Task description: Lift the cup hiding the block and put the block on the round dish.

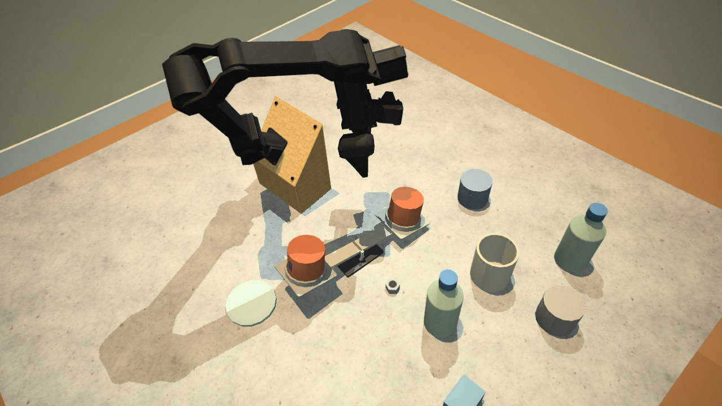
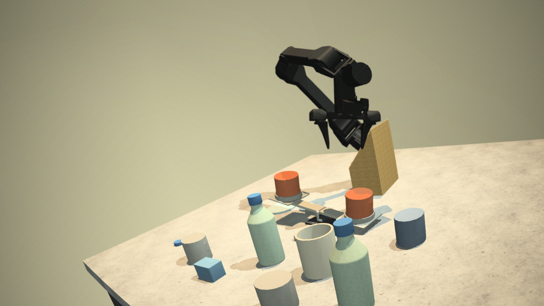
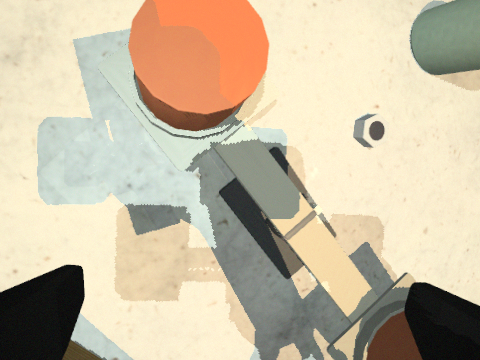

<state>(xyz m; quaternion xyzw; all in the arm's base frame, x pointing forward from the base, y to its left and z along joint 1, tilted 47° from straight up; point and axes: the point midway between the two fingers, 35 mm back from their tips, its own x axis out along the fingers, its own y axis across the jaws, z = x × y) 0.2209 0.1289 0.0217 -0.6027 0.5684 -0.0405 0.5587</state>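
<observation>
My gripper tip is now 150 mm above the pale green block, 60 mm short of it and 50 mm to the right of it. Round my gripper tip: beige cup: 280 mm ahead, 150 mm below, 80 mm to the left; nut: 180 mm below, 160 mm ahead, 90 mm to the right; blue-grey cylinder: 210 mm to the left, 150 mm below, 130 mm ahead.
</observation>
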